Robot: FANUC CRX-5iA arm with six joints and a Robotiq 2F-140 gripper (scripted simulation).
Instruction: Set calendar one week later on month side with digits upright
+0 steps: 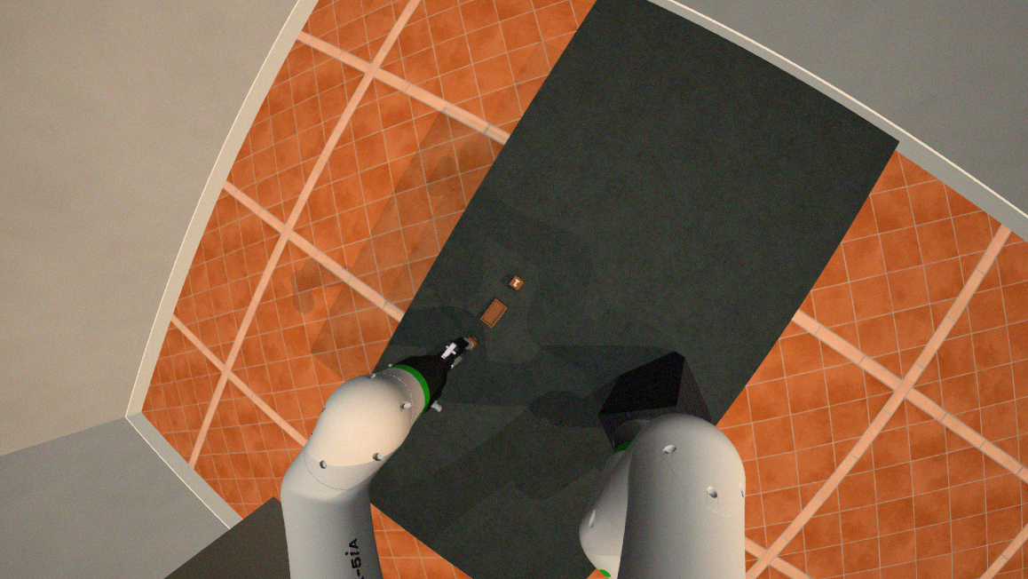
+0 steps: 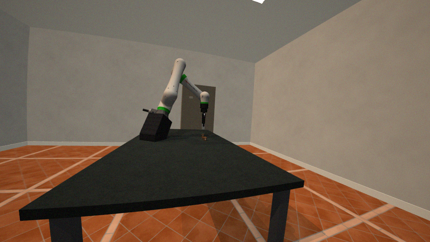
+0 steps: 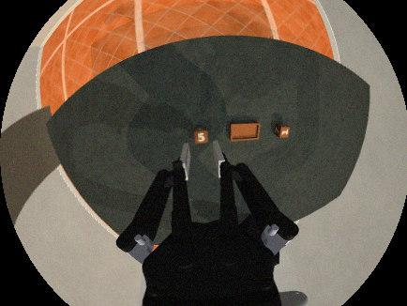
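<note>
Now: hand 11 cm above the brown cube. Round my hand: brown tray 1 cm ahead, 11 cm to the right, 11 cm below.
</note>
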